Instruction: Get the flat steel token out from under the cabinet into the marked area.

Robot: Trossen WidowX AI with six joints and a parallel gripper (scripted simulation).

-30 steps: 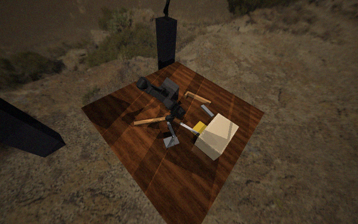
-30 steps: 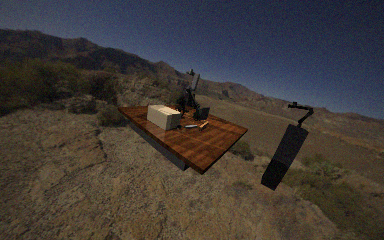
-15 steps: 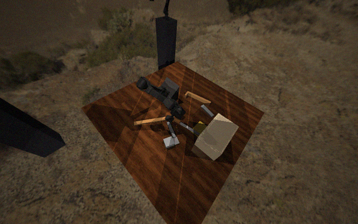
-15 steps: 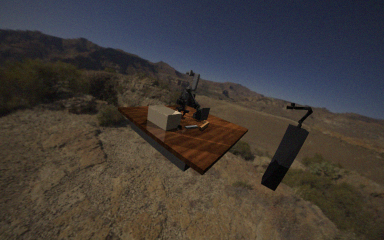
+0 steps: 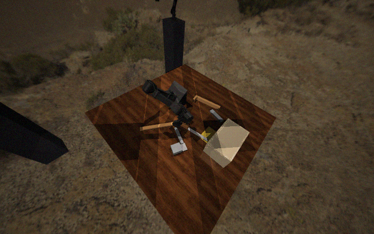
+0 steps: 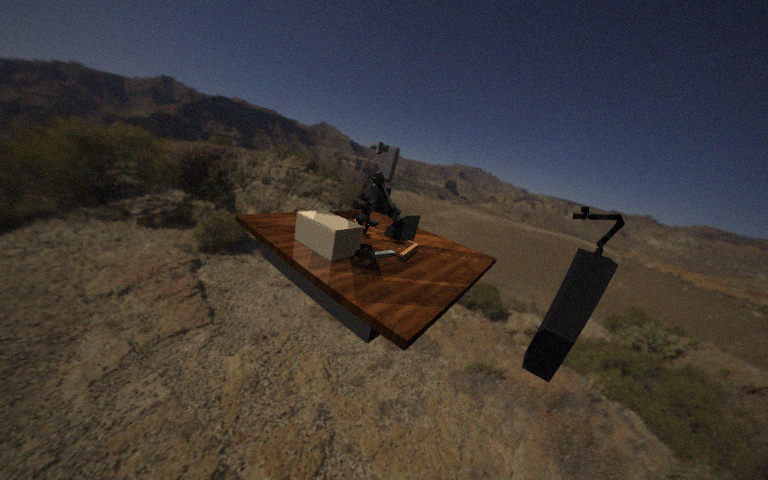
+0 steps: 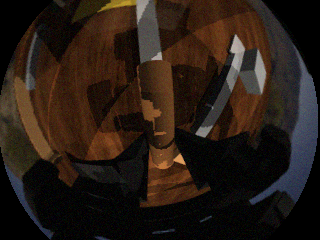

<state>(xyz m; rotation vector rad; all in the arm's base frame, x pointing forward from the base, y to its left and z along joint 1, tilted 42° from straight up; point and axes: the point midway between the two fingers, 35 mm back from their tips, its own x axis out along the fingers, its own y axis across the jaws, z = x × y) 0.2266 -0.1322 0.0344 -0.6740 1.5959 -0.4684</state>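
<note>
My gripper tip is 120 mm to the left of the grey scraper and 110 mm short of it. From my gripper tip the other things lie so: wooden stick 160 mm to the right, 120 mm behind; then grey block 200 mm to the right, 130 mm ahead, 10 mm above; then grey bar 310 mm to the left, 170 mm ahead.
</note>
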